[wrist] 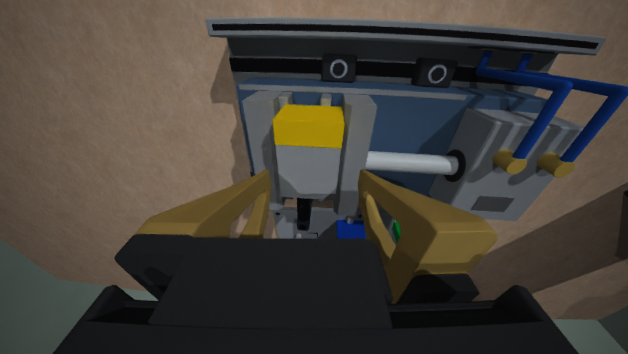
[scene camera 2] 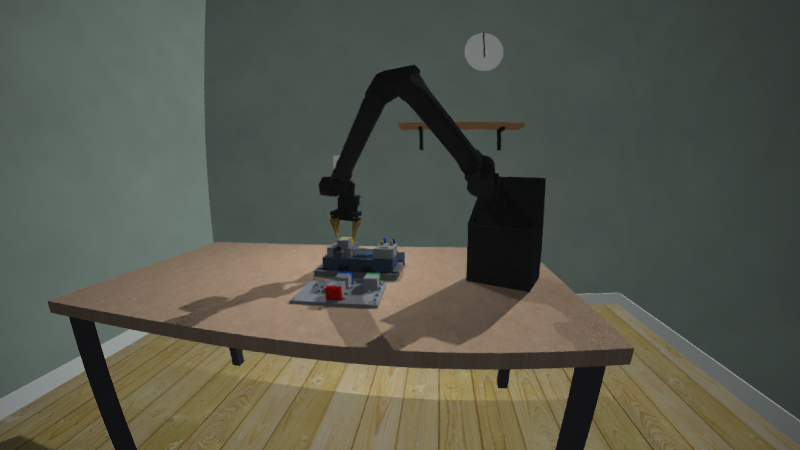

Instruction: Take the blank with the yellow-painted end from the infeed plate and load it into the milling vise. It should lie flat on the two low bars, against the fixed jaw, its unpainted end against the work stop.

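Observation:
The blank with the yellow-painted end sits in the milling vise, between the fixed jaw at left and the moving jaw at right in the wrist view. Its top stands above the jaws, with its yellow end towards the low bars' visible ends. Its unpainted end faces the black work stop; contact there and the seating on the bars cannot be made out. My gripper is open and empty, with its fingertips on either side above the blank's unpainted part.
The infeed plate beside the vise holds blanks with red, blue and green ends. The vise's white rod, cylinder block and raised blue hoses lie to the right in the wrist view.

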